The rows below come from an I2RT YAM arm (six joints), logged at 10 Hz.
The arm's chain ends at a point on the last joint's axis. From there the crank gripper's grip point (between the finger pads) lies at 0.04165 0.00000 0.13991 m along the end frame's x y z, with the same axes.
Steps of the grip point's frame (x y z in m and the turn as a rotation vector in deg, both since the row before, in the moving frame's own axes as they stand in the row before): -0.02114, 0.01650, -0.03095, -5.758, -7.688, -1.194; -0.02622, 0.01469, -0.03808, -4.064, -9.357, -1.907; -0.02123, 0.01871, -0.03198, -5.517, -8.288, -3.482; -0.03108, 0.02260, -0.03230, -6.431, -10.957, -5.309; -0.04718, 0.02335, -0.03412, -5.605, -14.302, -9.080
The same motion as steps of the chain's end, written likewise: -0.00222, 0.00289, -0.03459, -5.758, -7.688, -1.194; -0.00308, 0.00558, -0.04268, -4.064, -9.357, -1.907; -0.00100, 0.00693, -0.03599, -5.517, -8.288, -3.482; -0.00437, 0.00919, -0.03698, -6.431, -10.957, -5.309; -0.01209, 0.01313, -0.03968, -5.605, -14.302, -9.080
